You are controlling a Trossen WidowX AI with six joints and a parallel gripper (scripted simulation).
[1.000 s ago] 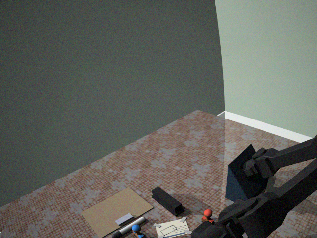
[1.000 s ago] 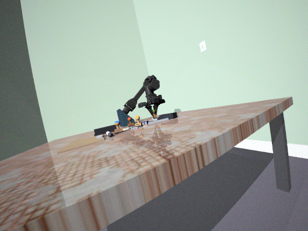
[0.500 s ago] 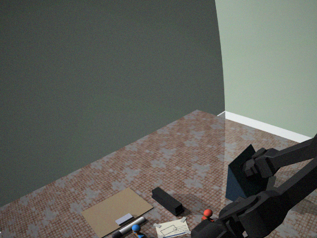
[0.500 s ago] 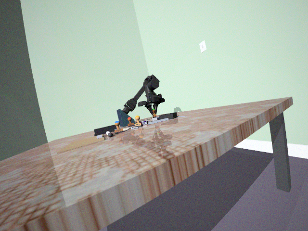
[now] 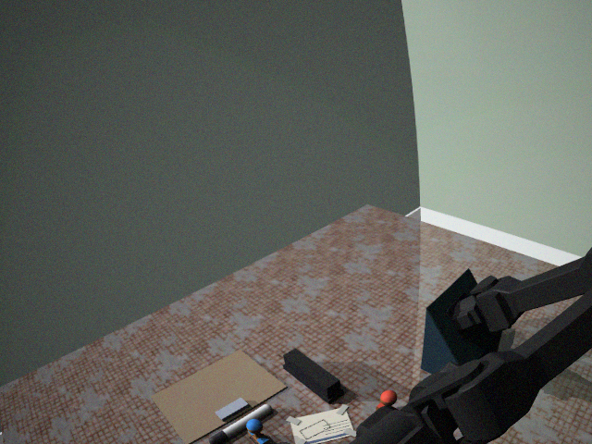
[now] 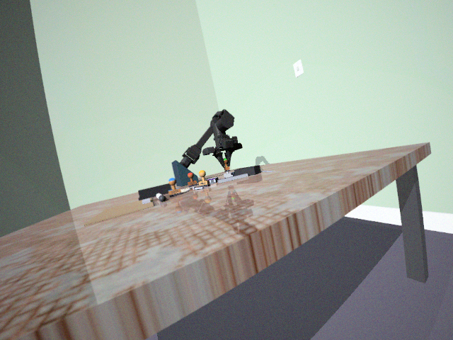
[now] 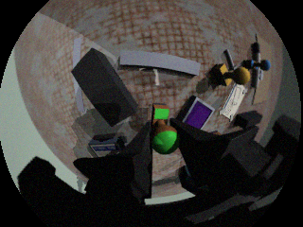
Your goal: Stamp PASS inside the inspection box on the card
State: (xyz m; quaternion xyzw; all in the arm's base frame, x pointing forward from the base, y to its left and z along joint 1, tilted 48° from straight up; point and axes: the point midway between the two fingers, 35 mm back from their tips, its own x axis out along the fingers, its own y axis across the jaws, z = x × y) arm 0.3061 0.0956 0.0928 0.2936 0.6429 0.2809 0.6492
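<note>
Now: gripper tip 40 mm past the purple ink pad, 80 mm to the left of it and 50 mm above it. Round my gripper tip: grey bar 80 mm ahead, 20 mm to the right, 50 mm below; then green-knobbed stamp right at my gripper tip; then yellow-knobbed stamp 50 mm ahead, 140 mm to the right, 40 mm below.
</note>
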